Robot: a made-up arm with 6 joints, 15 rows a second.
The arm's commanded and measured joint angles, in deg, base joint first. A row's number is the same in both.
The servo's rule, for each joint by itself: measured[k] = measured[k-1] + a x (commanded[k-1-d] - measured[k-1]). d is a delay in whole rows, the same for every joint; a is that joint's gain. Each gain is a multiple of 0.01, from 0.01 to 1. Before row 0 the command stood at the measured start. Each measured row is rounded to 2 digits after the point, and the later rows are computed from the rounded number. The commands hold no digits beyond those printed.
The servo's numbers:
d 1
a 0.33 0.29 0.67 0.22 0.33 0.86
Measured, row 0:
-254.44 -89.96 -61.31 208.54 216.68 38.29
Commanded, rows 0 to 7:
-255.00 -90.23 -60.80 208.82 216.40 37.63
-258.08 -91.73 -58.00 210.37 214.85 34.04
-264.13 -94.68 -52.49 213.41 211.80 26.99
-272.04 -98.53 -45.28 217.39 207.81 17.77
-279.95 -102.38 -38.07 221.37 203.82 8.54
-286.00 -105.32 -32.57 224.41 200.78 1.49
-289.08 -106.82 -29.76 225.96 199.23 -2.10
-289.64 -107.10 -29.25 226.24 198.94 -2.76
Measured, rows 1 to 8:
-254.44 -89.96 -61.31 208.54 216.68 38.29
-254.62 -90.04 -60.97 208.60 216.59 37.72
-255.76 -90.53 -58.98 208.99 216.02 34.56
-258.52 -91.73 -54.63 209.96 214.63 28.05
-262.98 -93.70 -48.37 211.59 212.38 19.21
-268.58 -96.22 -41.47 213.74 209.56 10.03
-274.33 -98.86 -35.51 216.09 206.66 2.69
-279.20 -101.17 -31.66 218.26 204.21 -1.43

